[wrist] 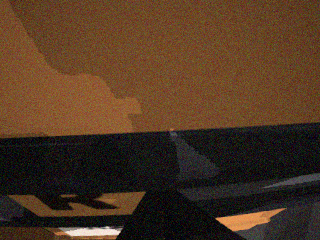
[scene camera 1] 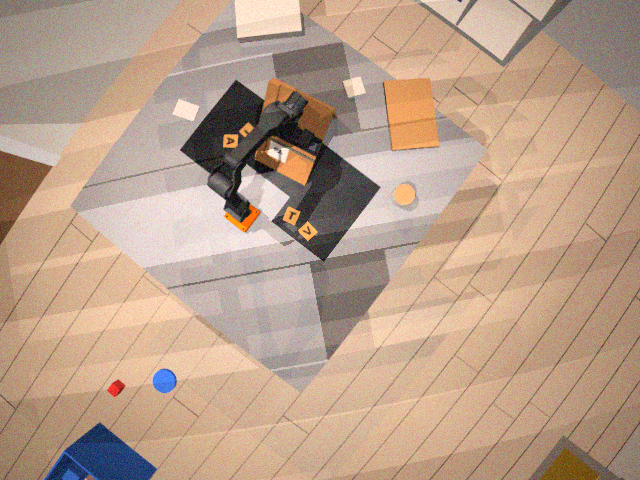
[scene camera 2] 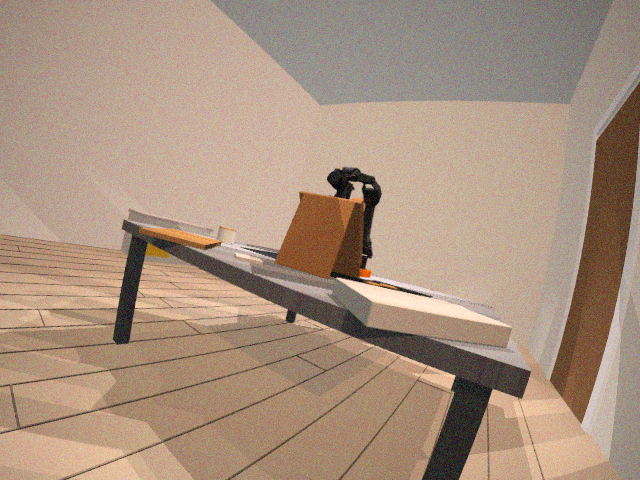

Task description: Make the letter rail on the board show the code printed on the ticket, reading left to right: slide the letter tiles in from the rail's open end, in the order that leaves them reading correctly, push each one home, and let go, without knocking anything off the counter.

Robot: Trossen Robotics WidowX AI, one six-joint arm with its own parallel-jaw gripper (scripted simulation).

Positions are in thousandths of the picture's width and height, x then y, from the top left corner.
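Note:
Visible in the scene: an orange plank (scene camera 1: 643,245), (scene camera 2: 284,495); a sloping orange board (scene camera 2: 510,486), (scene camera 1: 496,241); a black mat (scene camera 1: 526,403); and my gripper (wrist: 498,819). The orange plank is out of frame in the wrist view.

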